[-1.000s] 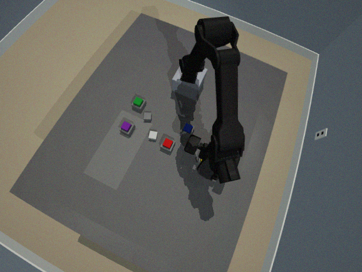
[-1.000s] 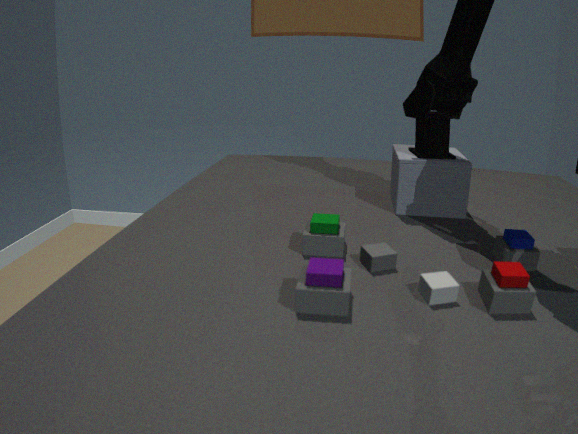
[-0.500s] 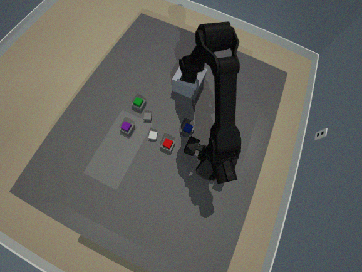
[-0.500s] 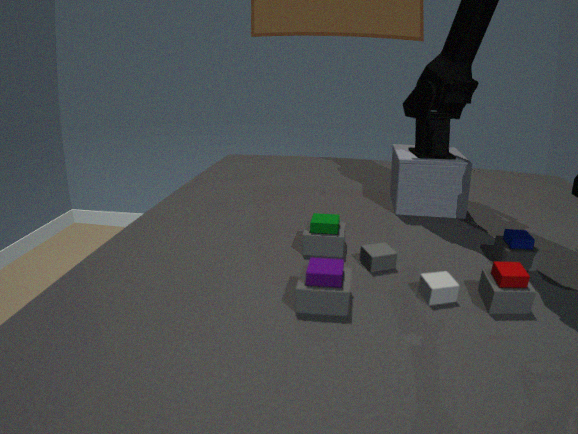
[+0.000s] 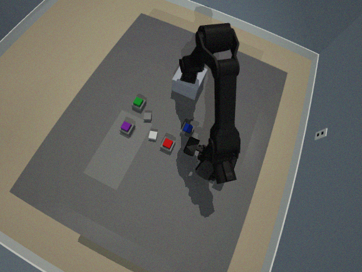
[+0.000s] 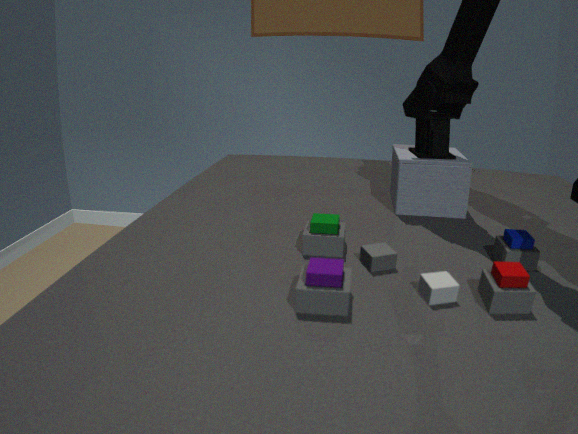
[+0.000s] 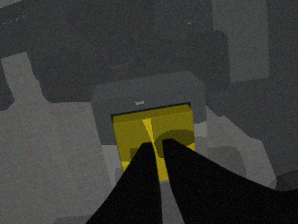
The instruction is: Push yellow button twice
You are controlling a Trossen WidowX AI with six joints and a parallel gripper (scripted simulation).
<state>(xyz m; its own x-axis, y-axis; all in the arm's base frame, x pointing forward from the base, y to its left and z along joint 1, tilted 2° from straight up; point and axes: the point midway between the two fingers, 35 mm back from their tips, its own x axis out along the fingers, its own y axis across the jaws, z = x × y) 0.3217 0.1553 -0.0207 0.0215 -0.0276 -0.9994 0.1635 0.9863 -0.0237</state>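
My gripper tip is 1 cm above the yellow button. The rest, counted from my gripper tip: red button: 16 cm to the right, 2 cm behind; then white block: 23 cm to the right, 4 cm behind, 2 cm below; then blue button: 11 cm behind, 10 cm to the right.
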